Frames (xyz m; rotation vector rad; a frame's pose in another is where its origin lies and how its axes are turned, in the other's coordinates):
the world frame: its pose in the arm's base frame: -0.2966 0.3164 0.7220 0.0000 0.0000 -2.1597
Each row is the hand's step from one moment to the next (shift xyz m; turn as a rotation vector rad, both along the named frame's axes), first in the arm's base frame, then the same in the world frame.
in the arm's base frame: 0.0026 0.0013 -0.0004 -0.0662 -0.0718 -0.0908
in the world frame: -0.0025 0.0014 -0.0004 0.0965 -0.0152 -0.0908
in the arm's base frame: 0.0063 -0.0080 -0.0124 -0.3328 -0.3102 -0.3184
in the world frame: 0.0032 0.0097 -0.0124 0.4428 -0.1044 -0.3184
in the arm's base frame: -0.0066 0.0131 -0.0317 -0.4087 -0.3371 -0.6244
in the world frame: -0.0072 -0.0128 -0.0317 0.5073 -0.1526 -0.6244
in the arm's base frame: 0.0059 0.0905 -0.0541 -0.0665 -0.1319 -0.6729
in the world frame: -0.0785 -0.0454 -0.0541 0.1466 0.0180 -0.6729
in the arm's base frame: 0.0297 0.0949 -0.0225 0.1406 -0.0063 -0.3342
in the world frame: -0.0954 -0.0280 -0.0225 -0.0729 0.1204 -0.3342
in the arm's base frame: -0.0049 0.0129 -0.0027 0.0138 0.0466 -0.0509
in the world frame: -0.0080 -0.0112 -0.0027 -0.0464 -0.0144 -0.0509
